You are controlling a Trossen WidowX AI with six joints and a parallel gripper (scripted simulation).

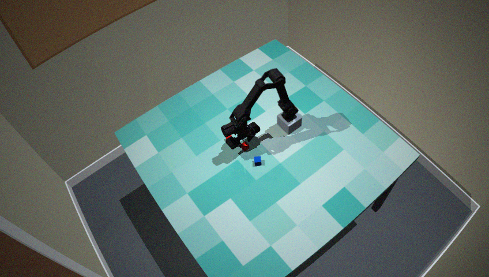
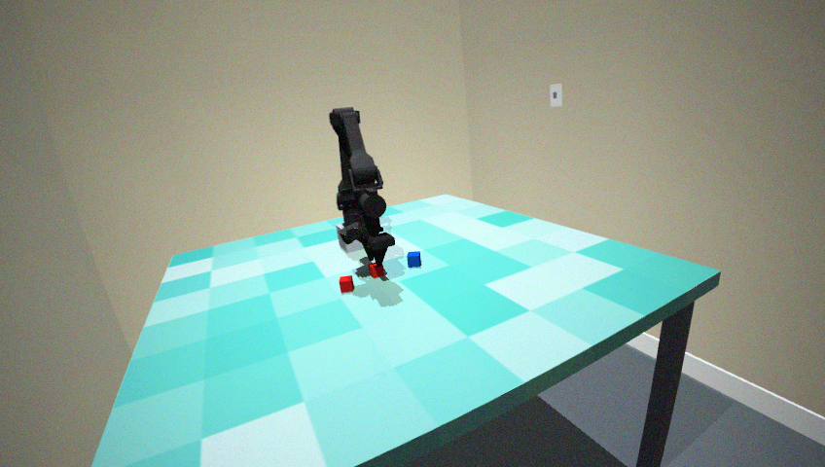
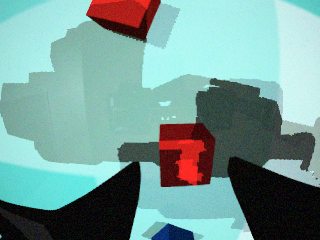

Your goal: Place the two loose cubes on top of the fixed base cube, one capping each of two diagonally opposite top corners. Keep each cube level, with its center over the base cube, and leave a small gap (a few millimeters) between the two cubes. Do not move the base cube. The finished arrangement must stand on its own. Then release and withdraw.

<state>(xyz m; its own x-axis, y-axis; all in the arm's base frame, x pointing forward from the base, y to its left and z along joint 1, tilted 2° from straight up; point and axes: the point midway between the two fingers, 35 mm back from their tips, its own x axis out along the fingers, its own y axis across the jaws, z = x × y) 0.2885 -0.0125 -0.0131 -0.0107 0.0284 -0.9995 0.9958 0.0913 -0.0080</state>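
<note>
The blue cube is 120 mm to the left of my gripper tip, 20 mm below it and 10 mm behind it.
</note>
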